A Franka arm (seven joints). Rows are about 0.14 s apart.
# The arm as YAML. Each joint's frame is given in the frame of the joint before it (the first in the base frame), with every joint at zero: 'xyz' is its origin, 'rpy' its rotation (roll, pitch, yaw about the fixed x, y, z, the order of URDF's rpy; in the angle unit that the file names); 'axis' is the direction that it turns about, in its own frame. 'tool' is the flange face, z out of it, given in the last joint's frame.
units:
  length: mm
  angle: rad
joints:
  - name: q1
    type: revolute
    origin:
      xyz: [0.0, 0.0, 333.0]
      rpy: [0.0, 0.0, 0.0]
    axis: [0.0, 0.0, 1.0]
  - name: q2
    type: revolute
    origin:
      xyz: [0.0, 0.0, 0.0]
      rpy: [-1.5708, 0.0, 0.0]
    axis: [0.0, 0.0, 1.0]
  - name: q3
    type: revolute
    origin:
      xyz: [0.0, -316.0, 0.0]
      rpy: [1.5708, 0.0, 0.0]
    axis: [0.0, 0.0, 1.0]
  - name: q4
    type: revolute
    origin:
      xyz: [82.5, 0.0, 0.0]
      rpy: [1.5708, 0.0, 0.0]
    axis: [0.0, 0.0, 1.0]
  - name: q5
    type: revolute
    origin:
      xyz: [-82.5, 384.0, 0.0]
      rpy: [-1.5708, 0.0, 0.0]
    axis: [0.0, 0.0, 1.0]
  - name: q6
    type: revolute
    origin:
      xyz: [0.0, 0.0, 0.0]
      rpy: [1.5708, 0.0, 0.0]
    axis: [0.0, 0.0, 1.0]
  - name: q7
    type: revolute
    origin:
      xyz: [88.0, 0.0, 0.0]
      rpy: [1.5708, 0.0, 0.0]
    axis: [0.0, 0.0, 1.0]
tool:
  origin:
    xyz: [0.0, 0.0, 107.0]
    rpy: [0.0, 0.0, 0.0]
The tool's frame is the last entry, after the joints.
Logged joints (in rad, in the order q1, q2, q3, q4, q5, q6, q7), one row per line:
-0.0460, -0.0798, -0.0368, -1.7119, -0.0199, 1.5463, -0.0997
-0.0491, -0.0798, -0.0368, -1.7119, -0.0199, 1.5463, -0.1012
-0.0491, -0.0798, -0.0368, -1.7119, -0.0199, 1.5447, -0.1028
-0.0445, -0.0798, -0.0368, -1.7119, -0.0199, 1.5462, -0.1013
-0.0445, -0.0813, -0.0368, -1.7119, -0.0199, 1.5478, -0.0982
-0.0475, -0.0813, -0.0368, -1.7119, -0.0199, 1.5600, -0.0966
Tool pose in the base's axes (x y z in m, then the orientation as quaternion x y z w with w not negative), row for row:
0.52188, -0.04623, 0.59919, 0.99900, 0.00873, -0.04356, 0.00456
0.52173, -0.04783, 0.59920, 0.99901, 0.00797, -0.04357, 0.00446
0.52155, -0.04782, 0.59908, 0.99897, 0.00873, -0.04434, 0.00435
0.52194, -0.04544, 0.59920, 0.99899, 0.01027, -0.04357, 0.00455
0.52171, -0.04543, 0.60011, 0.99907, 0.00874, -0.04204, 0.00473
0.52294, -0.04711, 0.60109, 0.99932, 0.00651, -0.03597, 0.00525
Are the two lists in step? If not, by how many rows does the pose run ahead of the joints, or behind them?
They are in step.
